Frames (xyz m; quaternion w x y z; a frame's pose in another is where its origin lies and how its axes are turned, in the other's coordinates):
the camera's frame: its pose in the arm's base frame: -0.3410 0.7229 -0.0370 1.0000 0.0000 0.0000 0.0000
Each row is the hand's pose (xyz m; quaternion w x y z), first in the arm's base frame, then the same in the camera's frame.
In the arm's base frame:
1: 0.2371 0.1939 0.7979 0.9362 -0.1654 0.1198 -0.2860
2: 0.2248 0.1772 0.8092 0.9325 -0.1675 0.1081 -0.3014
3: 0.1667 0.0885 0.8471 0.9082 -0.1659 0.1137 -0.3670
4: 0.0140 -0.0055 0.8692 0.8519 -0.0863 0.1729 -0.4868
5: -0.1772 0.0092 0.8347 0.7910 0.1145 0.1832 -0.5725
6: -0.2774 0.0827 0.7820 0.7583 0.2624 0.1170 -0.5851
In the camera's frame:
1: 0.5781 -0.5290 0.8349 0.9362 -0.1654 0.1198 -0.2860
2: 0.5658 -0.5457 0.8462 0.9324 -0.1675 0.1081 -0.3014
3: 0.5077 -0.6344 0.8841 0.9082 -0.1659 0.1137 -0.3670
4: 0.3550 -0.7284 0.9062 0.8519 -0.0863 0.1729 -0.4868
5: 0.1638 -0.7137 0.8717 0.7910 0.1145 0.1832 -0.5725
6: 0.0636 -0.6402 0.8190 0.7583 0.2624 0.1170 -0.5851

